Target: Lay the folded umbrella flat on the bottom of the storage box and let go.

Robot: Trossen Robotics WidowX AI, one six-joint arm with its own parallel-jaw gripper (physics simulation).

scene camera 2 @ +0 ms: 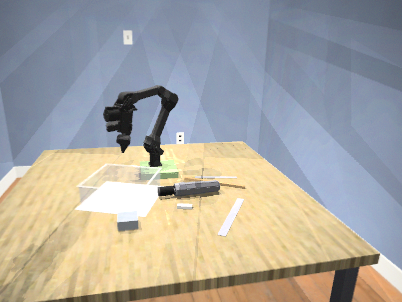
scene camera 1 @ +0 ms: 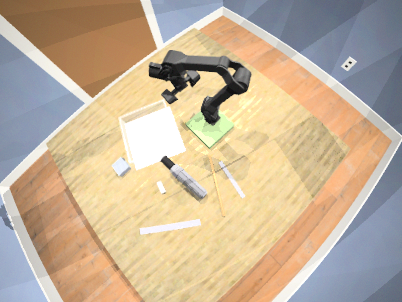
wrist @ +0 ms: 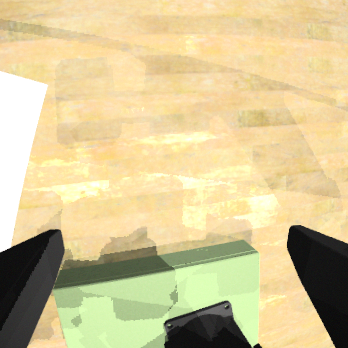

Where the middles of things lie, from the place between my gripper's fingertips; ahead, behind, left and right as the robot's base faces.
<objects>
Right now the storage box (scene camera 2: 122,188) is 25 cm ahead of my hand, 9 cm below it and 3 cm to the right of it.
</objects>
